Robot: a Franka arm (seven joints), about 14 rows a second.
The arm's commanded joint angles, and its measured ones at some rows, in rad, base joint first. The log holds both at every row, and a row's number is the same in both.
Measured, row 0:
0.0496 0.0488 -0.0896 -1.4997 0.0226 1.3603 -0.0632
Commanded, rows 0 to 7:
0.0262 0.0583 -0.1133 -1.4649 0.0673 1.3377 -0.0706
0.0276 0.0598 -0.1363 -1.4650 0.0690 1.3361 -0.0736
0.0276 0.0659 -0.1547 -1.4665 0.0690 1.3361 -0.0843
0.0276 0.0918 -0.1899 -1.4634 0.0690 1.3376 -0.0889
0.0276 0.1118 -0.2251 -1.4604 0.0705 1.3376 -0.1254
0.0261 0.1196 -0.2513 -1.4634 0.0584 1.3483 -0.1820
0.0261 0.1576 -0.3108 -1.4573 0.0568 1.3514 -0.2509
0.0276 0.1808 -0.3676 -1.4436 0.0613 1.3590 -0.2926
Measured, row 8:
0.0325 0.1150 -0.2853 -1.4945 0.0480 1.3631 -0.2027
